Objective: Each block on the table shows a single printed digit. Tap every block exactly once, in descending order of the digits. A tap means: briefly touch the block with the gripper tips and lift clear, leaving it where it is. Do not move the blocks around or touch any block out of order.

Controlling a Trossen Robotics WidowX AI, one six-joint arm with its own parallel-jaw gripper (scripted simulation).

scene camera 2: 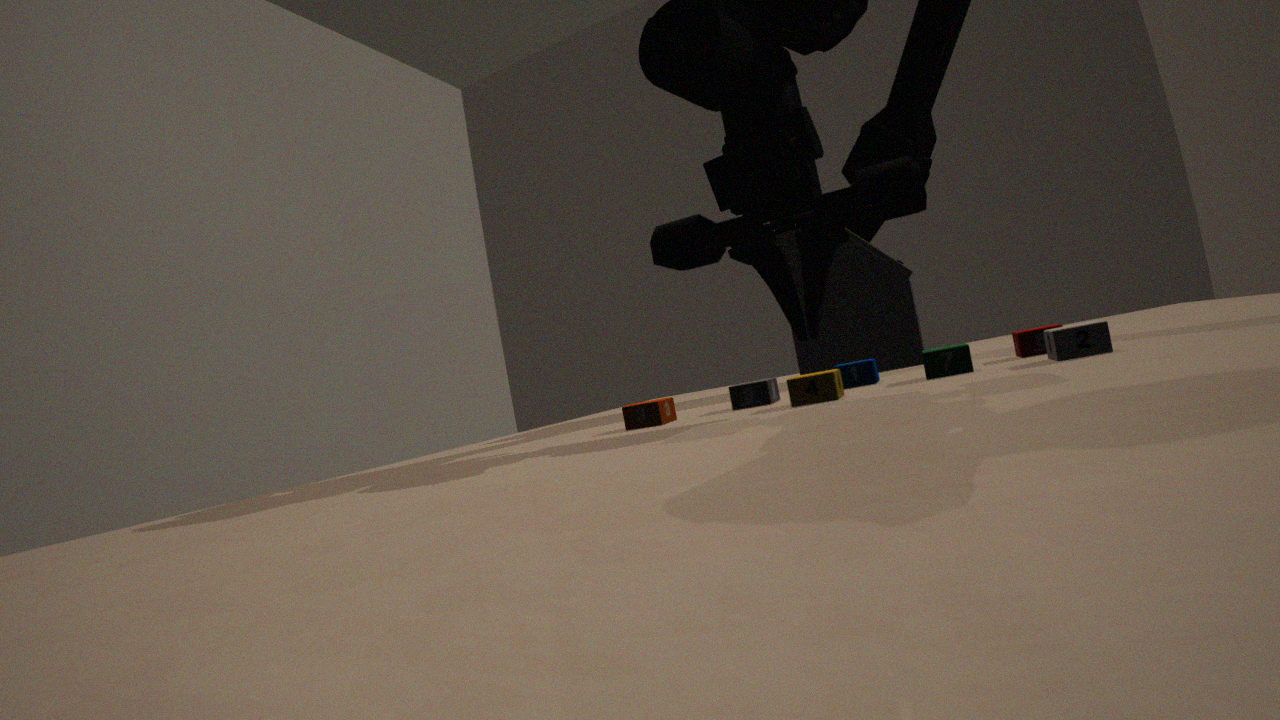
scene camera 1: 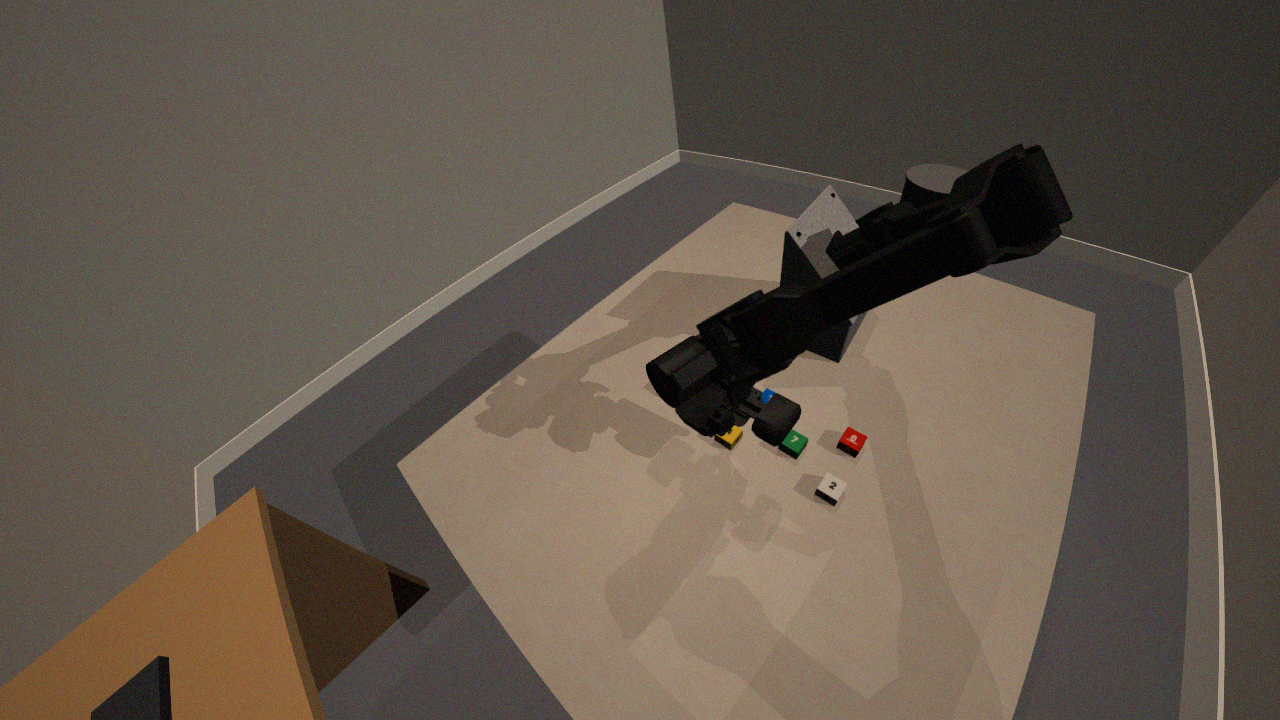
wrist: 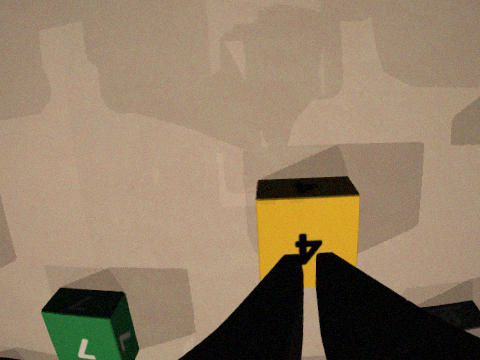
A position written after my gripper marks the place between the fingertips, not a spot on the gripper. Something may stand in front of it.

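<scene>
My gripper [scene camera 2: 809, 340] shut, holding nothing. Green 7 block [scene camera 2: 939, 362], grey 9 block [scene camera 2: 763, 392]. Gripper [scene camera 1: 728, 426] visible too. Scene camera 1 misses the grey 9 block, hidden by my gripper. Gripper [wrist: 307, 269], yellow 4 block [wrist: 305, 216].
</scene>
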